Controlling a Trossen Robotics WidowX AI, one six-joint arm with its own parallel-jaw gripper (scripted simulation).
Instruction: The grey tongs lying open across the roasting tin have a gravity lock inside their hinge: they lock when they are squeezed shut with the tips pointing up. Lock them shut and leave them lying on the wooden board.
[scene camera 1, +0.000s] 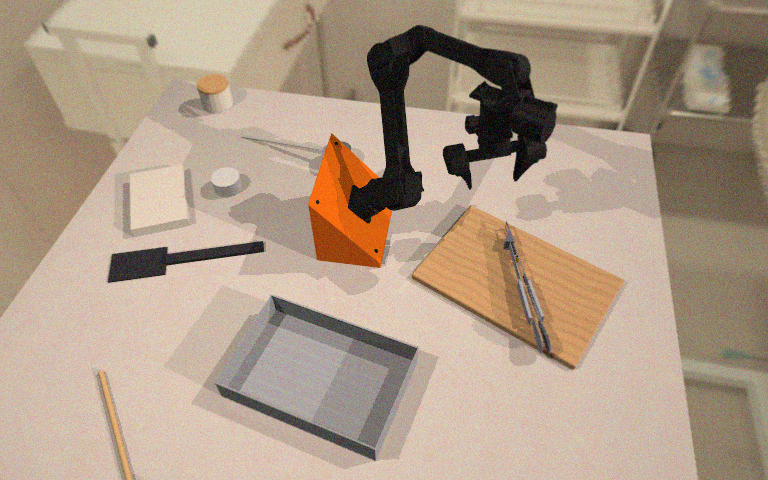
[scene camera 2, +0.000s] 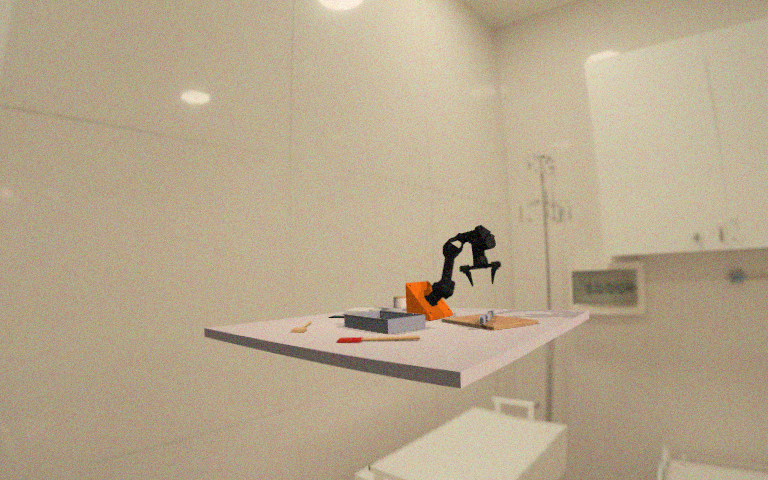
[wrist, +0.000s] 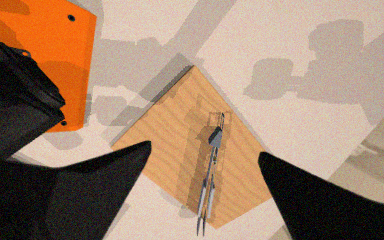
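My gripper (scene camera 1: 492, 184), (wrist: 204, 151): open, holding nothing. Wooden board (scene camera 1: 469, 266), (scene camera 2: 496, 322), (wrist: 179, 123). Grey roasting tin (scene camera 1: 334, 379), (scene camera 2: 381, 321). Lidded jar (scene camera 1: 216, 98); out of frame in the wrist view. White block (scene camera 1: 158, 198); out of frame in the wrist view.
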